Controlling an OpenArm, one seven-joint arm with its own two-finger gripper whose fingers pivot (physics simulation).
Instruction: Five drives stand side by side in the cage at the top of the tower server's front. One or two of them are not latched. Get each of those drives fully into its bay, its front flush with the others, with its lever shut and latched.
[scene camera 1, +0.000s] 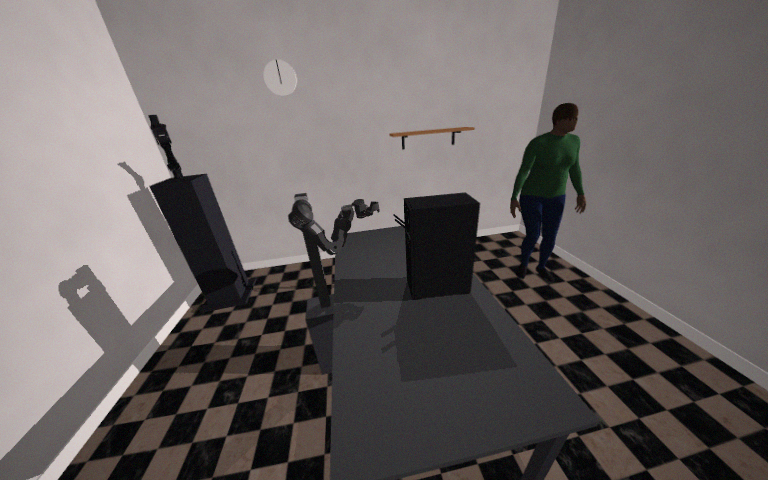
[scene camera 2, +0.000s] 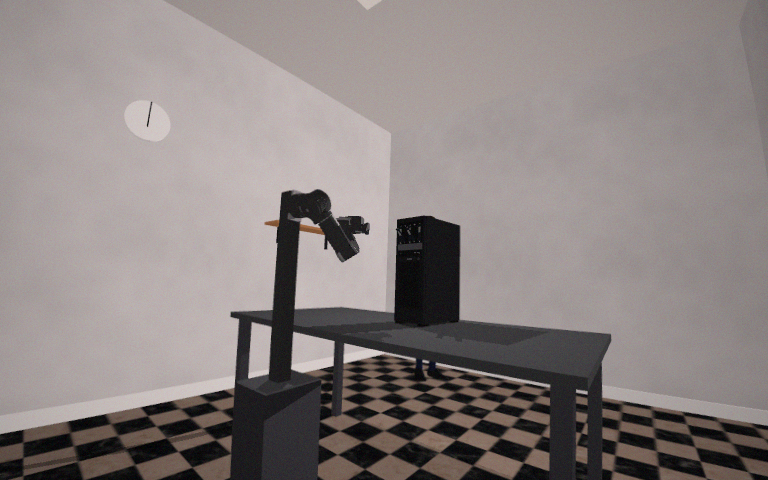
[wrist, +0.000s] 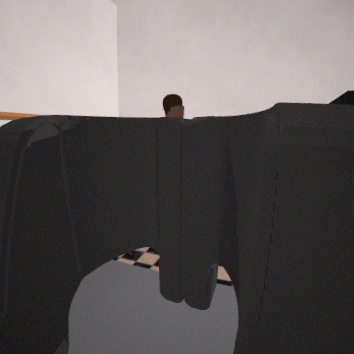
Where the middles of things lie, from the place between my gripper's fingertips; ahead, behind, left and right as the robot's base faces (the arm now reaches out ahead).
Scene:
Now: hand 26 cm short of the black tower server (scene camera 1: 440, 254), 20 cm to the left of it and 20 cm above it.

